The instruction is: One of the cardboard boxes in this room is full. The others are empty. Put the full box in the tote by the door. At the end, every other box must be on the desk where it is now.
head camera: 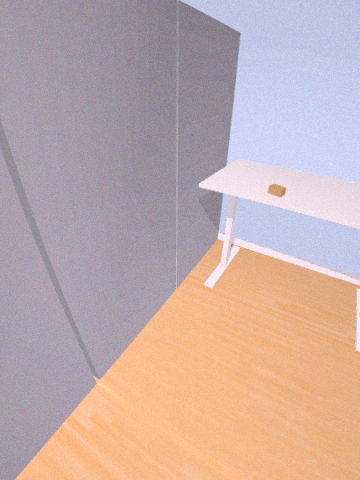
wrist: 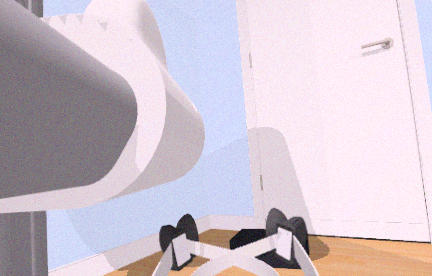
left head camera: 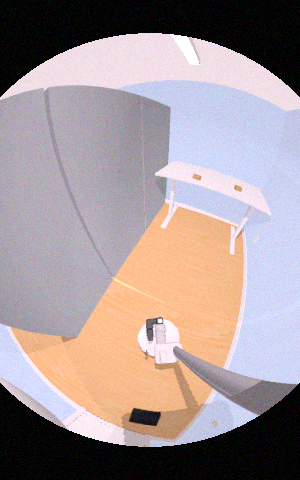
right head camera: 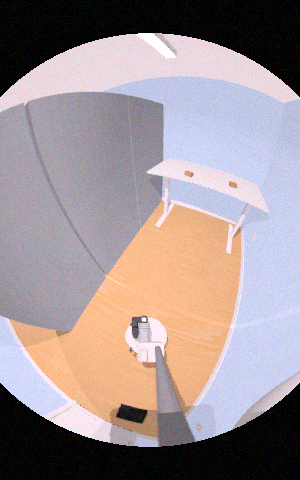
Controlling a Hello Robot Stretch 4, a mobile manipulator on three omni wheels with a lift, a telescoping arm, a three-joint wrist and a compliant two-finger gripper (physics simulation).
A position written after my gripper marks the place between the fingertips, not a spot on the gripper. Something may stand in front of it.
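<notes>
The wrist view shows my gripper (wrist: 231, 228), a black tote (wrist: 244, 237) and a white door (wrist: 331, 100). In the right head camera view there's a white desk (right head camera: 213, 178). The left head camera view shows it too, that's the white desk (left head camera: 211, 179). As for the black tote, it is out of frame in the head camera view.
</notes>
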